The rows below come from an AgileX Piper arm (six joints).
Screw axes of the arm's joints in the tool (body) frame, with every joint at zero. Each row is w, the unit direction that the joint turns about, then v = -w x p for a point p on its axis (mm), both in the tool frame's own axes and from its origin. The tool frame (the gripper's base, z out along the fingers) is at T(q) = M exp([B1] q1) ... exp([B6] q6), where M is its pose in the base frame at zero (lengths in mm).
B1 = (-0.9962, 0, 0.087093, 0, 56.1, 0)
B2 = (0, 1, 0, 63.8, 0, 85)
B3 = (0, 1, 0, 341.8, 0, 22)
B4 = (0, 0, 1, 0, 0, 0)
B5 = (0, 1, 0, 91, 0, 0)
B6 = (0, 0, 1, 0, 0, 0)
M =
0.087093 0 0.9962 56.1
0 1 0 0
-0.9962 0 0.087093 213.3
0 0 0 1
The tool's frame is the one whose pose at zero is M.
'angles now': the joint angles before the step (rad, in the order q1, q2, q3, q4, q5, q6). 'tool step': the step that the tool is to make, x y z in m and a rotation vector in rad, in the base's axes. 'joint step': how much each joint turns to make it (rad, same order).
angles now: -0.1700, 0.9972, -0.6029, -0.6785, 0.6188, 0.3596
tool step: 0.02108, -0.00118, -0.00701, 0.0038, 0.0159, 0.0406
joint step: -0.0002, 0.0945, -0.0277, -0.0156, -0.0637, 0.0035
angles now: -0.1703, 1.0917, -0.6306, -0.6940, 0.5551, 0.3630
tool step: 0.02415, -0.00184, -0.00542, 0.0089, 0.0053, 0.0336
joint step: -0.0011, 0.1020, -0.0470, -0.0138, -0.0595, 0.0086
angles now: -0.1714, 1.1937, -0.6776, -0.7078, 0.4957, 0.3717
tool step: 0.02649, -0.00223, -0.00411, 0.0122, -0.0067, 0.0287
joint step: -0.0012, 0.1038, -0.0631, -0.0109, -0.0556, 0.0110
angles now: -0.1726, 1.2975, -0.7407, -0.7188, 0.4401, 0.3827
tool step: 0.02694, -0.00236, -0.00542, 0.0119, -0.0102, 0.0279
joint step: -0.0011, 0.1028, -0.0679, -0.0120, -0.0533, 0.0113
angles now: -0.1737, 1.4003, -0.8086, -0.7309, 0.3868, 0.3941
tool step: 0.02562, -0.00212, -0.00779, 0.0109, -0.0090, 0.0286
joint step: -0.0008, 0.0984, -0.0654, -0.0132, -0.0509, 0.0099
